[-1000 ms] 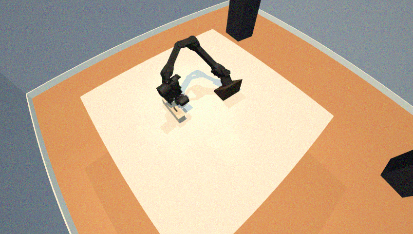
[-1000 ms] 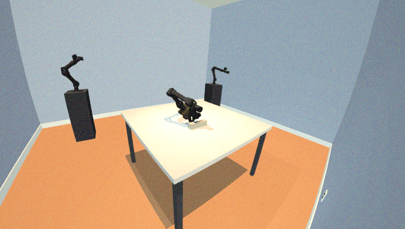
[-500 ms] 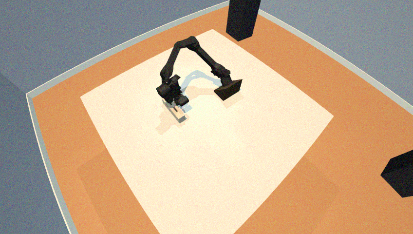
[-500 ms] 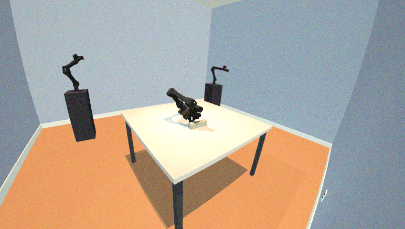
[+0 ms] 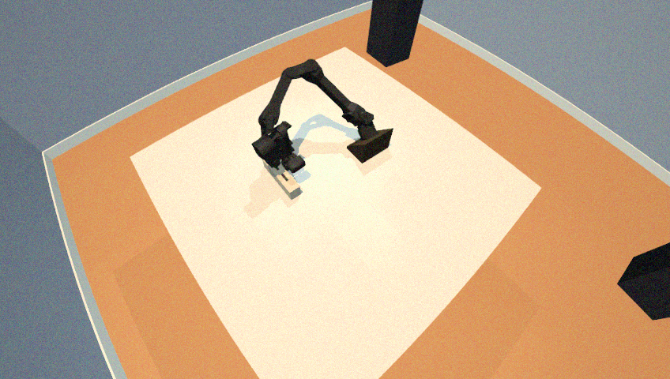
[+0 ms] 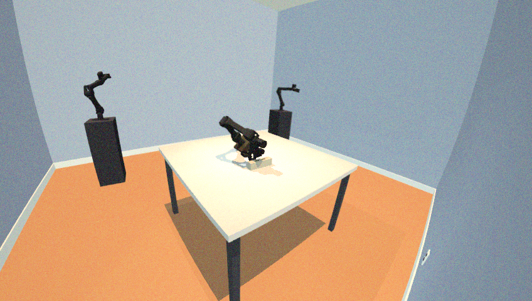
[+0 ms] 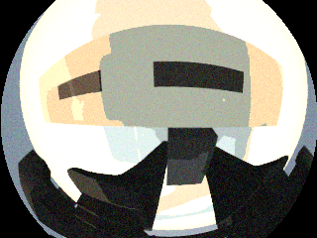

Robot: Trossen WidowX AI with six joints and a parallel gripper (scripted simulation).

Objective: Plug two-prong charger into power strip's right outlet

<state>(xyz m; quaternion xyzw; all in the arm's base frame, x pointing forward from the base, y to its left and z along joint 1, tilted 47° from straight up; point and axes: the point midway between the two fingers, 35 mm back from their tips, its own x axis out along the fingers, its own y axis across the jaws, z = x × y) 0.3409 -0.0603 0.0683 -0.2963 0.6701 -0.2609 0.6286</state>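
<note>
Now: gripper tip 20 mm short of the charger and 10 mm below it.
</note>
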